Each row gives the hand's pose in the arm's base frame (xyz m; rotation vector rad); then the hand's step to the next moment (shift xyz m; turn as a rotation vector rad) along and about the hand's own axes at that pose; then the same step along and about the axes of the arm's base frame.
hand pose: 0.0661 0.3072 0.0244 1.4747 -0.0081 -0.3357
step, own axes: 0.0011 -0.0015 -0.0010 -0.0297 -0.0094 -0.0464
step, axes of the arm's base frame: 0.0009 0.0006 -0.0018 -0.0207 0.0513 -0.0081
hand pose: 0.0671 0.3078 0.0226 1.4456 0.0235 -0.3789
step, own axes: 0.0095 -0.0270 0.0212 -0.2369 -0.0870 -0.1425
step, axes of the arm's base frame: -0.0027 -0.0249 -0.0254 -0.2159 0.1879 -0.0455
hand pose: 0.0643 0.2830 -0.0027 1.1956 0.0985 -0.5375
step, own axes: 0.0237 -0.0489 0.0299 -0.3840 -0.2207 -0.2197
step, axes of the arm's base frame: -0.0073 -0.0478 -0.0389 -0.3879 0.2738 -0.1378
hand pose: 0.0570 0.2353 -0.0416 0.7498 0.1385 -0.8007
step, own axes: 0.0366 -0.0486 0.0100 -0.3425 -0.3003 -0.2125
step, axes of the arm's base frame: -0.0096 -0.0508 -0.0337 -0.4152 0.2078 -0.1927
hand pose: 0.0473 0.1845 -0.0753 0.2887 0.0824 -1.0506
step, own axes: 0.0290 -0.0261 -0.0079 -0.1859 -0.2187 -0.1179
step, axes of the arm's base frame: -0.0076 -0.0344 -0.0186 -0.2733 0.0877 -0.1179
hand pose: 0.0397 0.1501 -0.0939 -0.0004 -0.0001 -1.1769
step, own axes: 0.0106 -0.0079 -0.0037 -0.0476 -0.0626 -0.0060
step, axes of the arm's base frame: -0.0032 -0.0128 -0.0037 -0.0761 0.0199 -0.0060
